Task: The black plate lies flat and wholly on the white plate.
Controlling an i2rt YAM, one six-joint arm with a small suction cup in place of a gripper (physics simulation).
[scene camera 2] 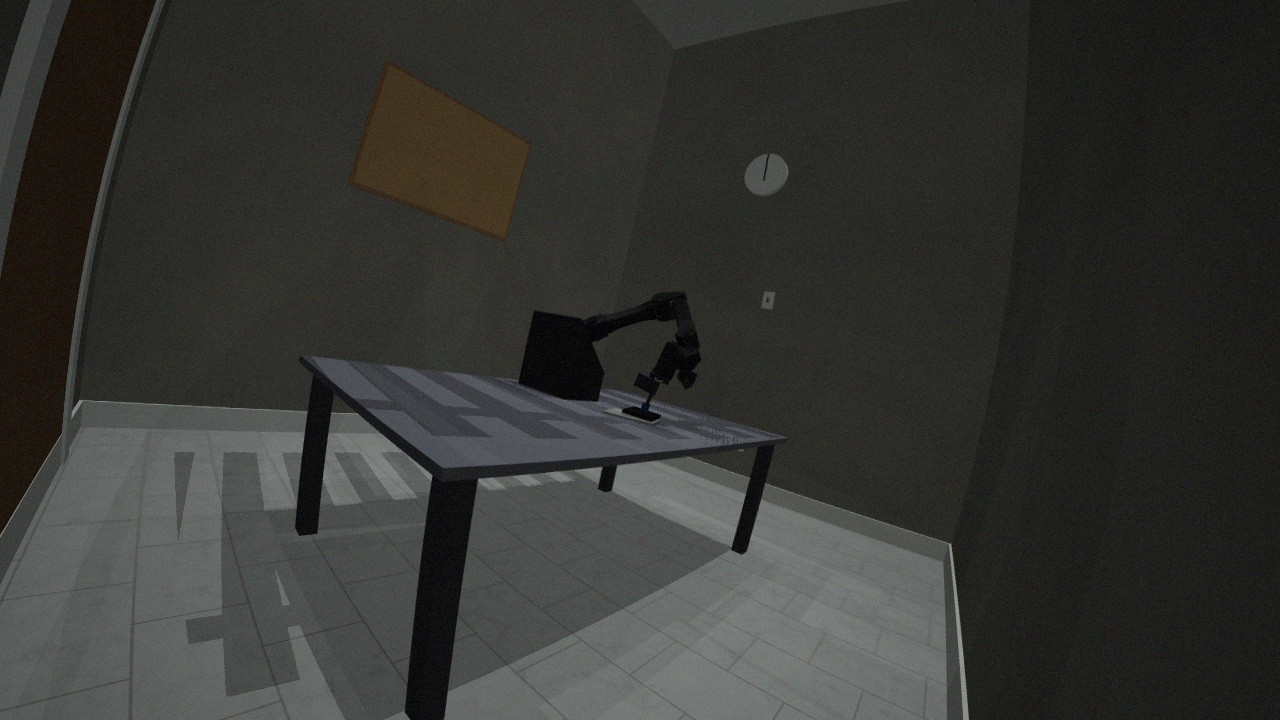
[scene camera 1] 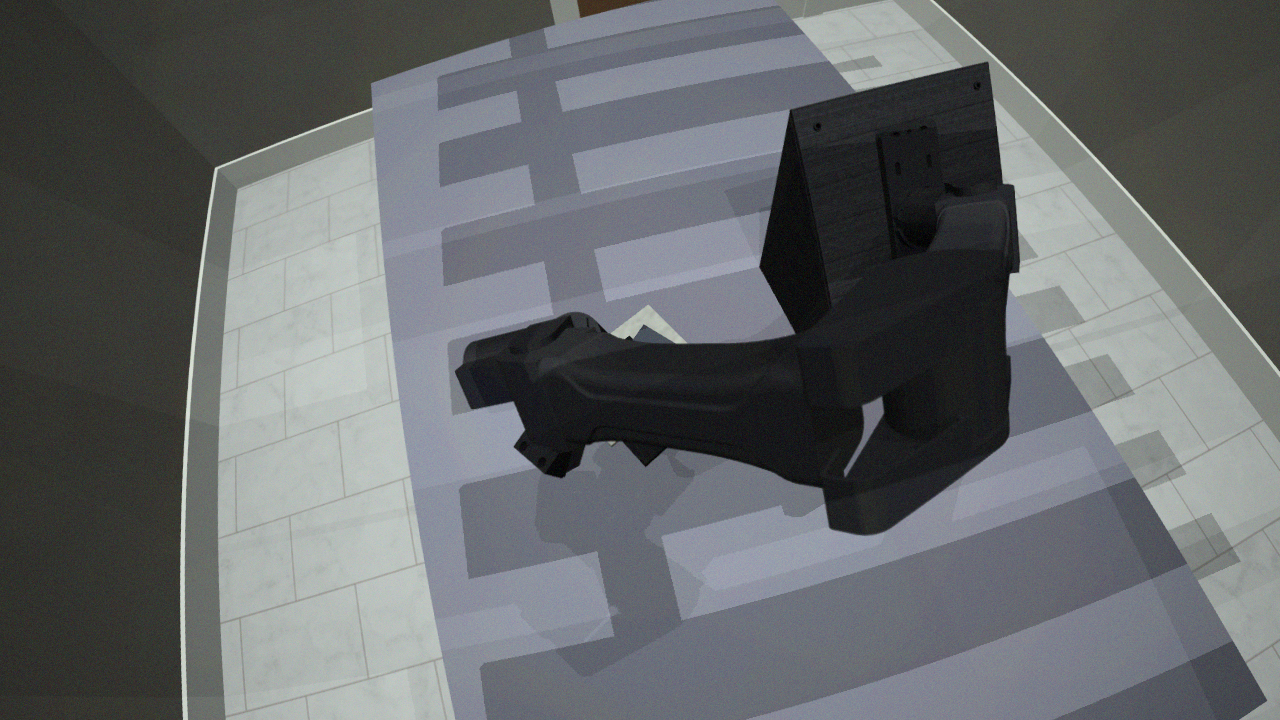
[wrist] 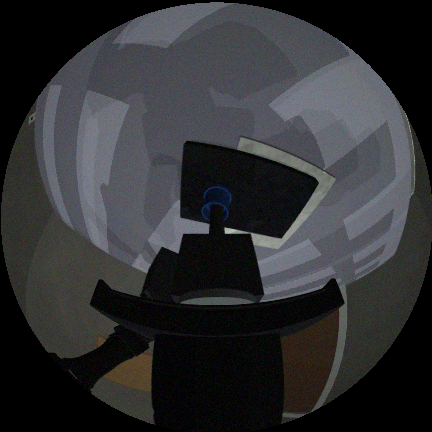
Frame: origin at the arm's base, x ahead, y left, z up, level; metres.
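Seen in the pictures: end effector, tool point: [wrist: 216, 193]; arm's base, origin of the base link: [scene camera 2: 572, 345] [scene camera 1: 914, 216].
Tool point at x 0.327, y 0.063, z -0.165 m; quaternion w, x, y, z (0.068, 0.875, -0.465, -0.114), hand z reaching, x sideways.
Offsets run from my tool point to a thing's middle. "spot": to the spot under its first point. Level surfaces: height alone.
In the wrist view the blue suction cup [wrist: 216, 209] sits on the left part of the square black plate @[0.019 m ahead, 0.026 m right, 0.003 m up] [wrist: 261, 193] and is shut on it. The black plate covers most of the white plate @[spot: 0.088 m ahead, 0.091 m right, 0.006 m down] [wrist: 320, 188], whose rim shows along the far and right sides and at the near right. The black plate's left edge lies over bare table. In scene camera 2 the cup [scene camera 2: 650, 393] hangs under the wrist, with the black plate [scene camera 2: 640, 413] low over the white plate [scene camera 2: 617, 410]. In scene camera 1 only a corner of the white plate @[0.015 m ahead, 0.068 m right, 0.009 m down] [scene camera 1: 645, 320] shows behind the arm.
The arm's black base box [scene camera 1: 895, 179] [scene camera 2: 559, 367] stands on the striped grey table @[0.012 m down] [scene camera 1: 626, 626] [scene camera 2: 500, 447], behind the plates. The arm's forearm [scene camera 1: 697, 393] hides the cup and most of the plates from above. Tiled floor lies around the table.
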